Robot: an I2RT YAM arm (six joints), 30 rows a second.
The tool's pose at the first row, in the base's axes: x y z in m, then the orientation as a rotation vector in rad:
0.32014, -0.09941, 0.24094, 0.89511, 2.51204, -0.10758
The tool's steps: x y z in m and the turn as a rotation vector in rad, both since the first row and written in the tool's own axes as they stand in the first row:
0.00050, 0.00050, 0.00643, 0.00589, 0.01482, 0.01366
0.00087, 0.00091, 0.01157, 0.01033, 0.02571, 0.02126
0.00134, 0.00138, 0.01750, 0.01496, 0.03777, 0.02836
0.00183, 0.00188, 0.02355, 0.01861, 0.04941, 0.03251
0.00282, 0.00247, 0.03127, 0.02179, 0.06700, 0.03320
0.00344, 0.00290, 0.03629, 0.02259, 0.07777, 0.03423
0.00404, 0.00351, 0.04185, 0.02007, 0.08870, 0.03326
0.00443, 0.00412, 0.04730, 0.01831, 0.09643, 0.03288
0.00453, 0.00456, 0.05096, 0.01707, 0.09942, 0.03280
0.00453, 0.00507, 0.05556, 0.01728, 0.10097, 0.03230
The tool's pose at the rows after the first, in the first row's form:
0.32270, -0.10017, 0.23505, 0.91851, 2.52011, -0.10436
0.32477, -0.10079, 0.23035, 0.93276, 2.52715, -0.10290
0.32713, -0.10148, 0.22492, 0.94684, 2.53548, -0.10134
0.32955, -0.10216, 0.21937, 0.95675, 2.54469, -0.09966
0.33235, -0.10286, 0.21211, 0.96379, 2.56099, -0.09591
0.33422, -0.10329, 0.20741, 0.96841, 2.57049, -0.09192
0.33642, -0.10371, 0.20226, 0.96918, 2.58060, -0.08421
0.33873, -0.10423, 0.19729, 0.97011, 2.58759, -0.07866
0.34041, -0.10465, 0.19404, 0.97033, 2.59017, -0.07576
0.34258, -0.10528, 0.19000, 0.97020, 2.59187, -0.07551

